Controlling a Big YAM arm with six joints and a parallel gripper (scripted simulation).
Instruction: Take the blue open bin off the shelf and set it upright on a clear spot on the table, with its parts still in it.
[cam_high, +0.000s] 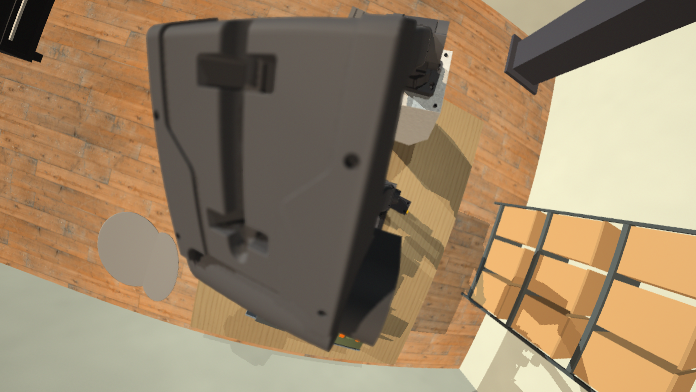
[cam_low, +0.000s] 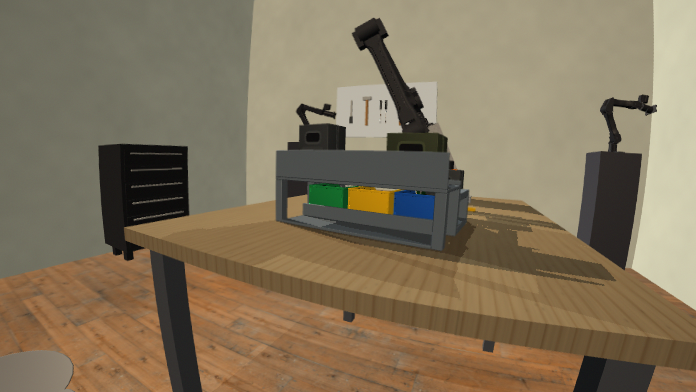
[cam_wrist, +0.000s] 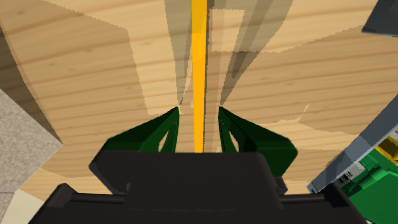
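My gripper is now 10 mm above the yellow rod. The rest, counted from my hand: grey case (170 mm ahead, 100 mm to the left, 50 mm above); yellow bin (310 mm ahead, 40 mm to the right, 30 mm above); blue open bin (320 mm ahead, 80 mm to the left, 30 mm above).
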